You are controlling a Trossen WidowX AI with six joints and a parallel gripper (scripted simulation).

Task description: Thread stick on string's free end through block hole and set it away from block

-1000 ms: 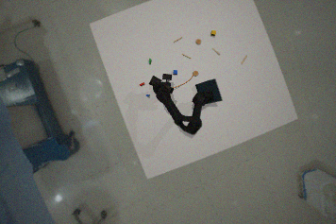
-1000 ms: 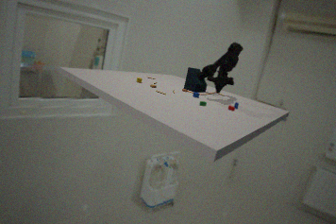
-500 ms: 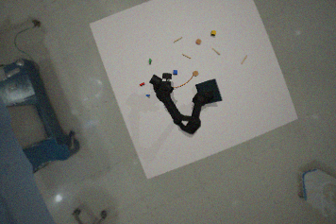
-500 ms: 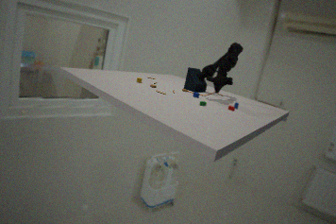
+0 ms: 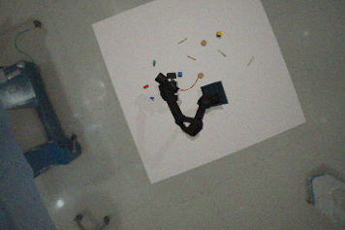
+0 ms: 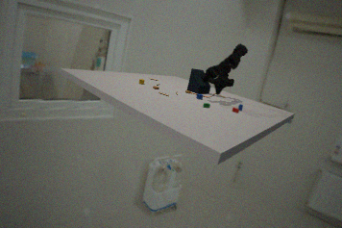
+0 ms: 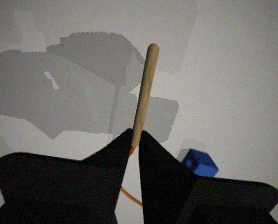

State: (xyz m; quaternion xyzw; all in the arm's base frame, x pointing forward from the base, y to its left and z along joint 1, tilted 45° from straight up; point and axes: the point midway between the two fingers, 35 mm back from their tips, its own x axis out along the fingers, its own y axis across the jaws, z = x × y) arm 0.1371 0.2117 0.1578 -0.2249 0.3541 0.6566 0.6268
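Right now my gripper tip is 90 mm short of the blue cube, 70 mm to the left of it and 40 mm above it. The rest, counted from my gripper tip: blue piece (170 mm to the left, 40 mm behind, 30 mm below); then thin wooden stick (10 mm to the left); then red piece (190 mm to the left, 50 mm ahead, 40 mm below).
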